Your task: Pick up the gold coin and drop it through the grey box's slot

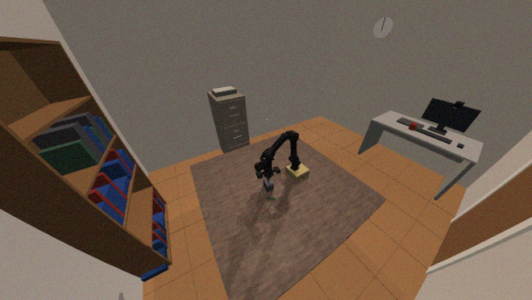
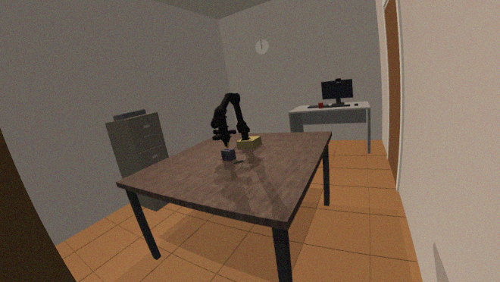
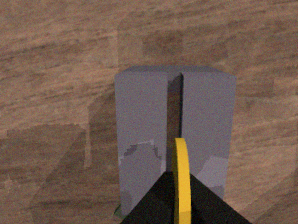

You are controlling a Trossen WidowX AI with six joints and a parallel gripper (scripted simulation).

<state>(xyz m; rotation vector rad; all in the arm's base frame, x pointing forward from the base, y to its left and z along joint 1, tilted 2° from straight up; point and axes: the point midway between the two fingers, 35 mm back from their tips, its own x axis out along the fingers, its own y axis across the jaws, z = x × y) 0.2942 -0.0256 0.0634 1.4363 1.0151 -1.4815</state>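
Now: gripper tip 1 cm below the gold coin.
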